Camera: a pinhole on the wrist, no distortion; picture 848 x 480 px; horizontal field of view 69.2 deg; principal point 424.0 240.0 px. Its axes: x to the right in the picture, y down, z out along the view. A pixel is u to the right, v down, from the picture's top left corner.
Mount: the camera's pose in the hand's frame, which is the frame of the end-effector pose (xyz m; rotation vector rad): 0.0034 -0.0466 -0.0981 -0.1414 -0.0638 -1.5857
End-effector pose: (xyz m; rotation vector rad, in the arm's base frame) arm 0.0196 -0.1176 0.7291 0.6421 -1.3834 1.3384
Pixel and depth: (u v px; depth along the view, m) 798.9 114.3 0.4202
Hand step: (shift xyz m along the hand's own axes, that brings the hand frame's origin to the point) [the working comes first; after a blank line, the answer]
In the camera's frame: 0.2563 -0.0859 0.4202

-0.0650 -0.2445 0.3556
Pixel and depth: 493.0 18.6 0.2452
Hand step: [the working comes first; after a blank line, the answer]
In the camera's frame: 0.0275 -0.0883 0.2452

-0.0729 -0.0403 0.1525
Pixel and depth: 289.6 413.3 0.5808
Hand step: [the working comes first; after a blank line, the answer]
In the camera's frame: -0.1270 0.1638 0.5808

0.1980 0.1511 0.4527
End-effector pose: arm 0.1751 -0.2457 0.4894 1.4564 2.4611 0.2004
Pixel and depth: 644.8 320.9 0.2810
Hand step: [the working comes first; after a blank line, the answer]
In the camera's frame: 0.1009 0.0370 0.2810

0.0530 -0.1111 0.1916
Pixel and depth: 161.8 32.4 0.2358
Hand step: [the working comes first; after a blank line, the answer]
In the camera's frame: -0.1006 -0.0796 0.2358

-0.0628 0.0853 0.1261
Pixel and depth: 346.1 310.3 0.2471
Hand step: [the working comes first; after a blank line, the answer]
In the camera's frame: -0.0313 0.0283 0.2471

0.0445 0.0159 0.1412
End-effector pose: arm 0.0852 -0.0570 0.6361 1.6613 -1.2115 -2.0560
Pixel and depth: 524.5 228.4 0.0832
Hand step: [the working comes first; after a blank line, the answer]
In the camera's frame: 0.0136 -0.0016 0.0832

0.0058 -0.0493 -0.0139
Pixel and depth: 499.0 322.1 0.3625
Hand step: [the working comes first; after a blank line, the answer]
In the camera's frame: 0.0442 0.0484 0.3625

0.0693 -0.0445 0.2643
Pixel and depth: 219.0 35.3 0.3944
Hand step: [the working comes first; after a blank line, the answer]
In the camera's frame: -0.1315 -0.1314 0.3944

-0.1060 0.1376 0.2816
